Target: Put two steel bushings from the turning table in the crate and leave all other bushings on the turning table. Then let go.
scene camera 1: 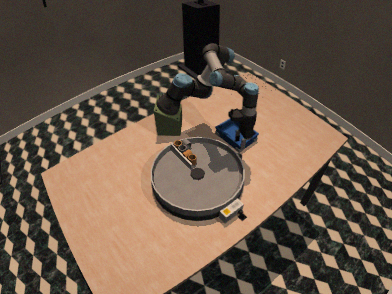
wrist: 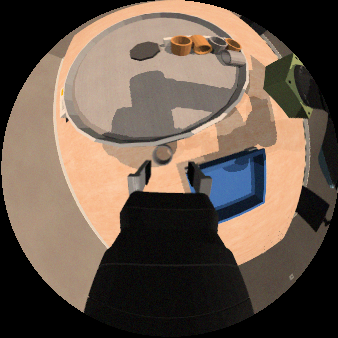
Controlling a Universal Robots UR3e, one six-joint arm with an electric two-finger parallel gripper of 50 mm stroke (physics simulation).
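Places are measured from the arm's base along level axes (x ahead, y left, z up), in centimetres.
Where they show: gripper, between the fingertips: (scene camera 1: 239,144) (wrist: 169,167); arm's base, origin of its link: (scene camera 1: 167,106).
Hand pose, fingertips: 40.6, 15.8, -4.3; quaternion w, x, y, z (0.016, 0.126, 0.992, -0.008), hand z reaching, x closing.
Each offset is from my fingertips to the top centre of the thing, as dx, dy, dz. "spot": to the spot under its first point.
My gripper (scene camera 1: 240,139) (wrist: 169,167) is open and empty, beside the crate. In the wrist view, a grey steel bushing (wrist: 163,154) stands upright on the table between turning table and crate, just beyond the fingertips and nearer the left finger. The turning table (scene camera 1: 153,176) (wrist: 71,117) carries an upright steel bushing {-14.8, -23.0, -0.7} (scene camera 1: 183,148) (wrist: 217,44), another steel bushing {-17.3, -19.3, -0.7} (scene camera 1: 187,143) (wrist: 234,58) on its side, and orange bushings {-7.1, -22.5, -0.7} (scene camera 1: 192,158) (wrist: 181,45), one of them lying. The blue crate {-12.2, +9.5, -4.8} (scene camera 1: 227,139) (wrist: 260,180) shows no bushing in the wrist view; my gripper partly hides it in the scene view.
A white divider {spot: -11.7, -25.5, -1.9} (scene camera 1: 181,155) stands beside the bushings on the turning table. A dark hub {+0.0, -24.4, -3.7} (scene camera 1: 197,173) (wrist: 145,50) is at its centre. A control box {+23.3, -23.1, -4.0} (scene camera 1: 231,209) sits at its front edge. The green arm base (scene camera 1: 168,122) (wrist: 287,85) stands behind the turning table.
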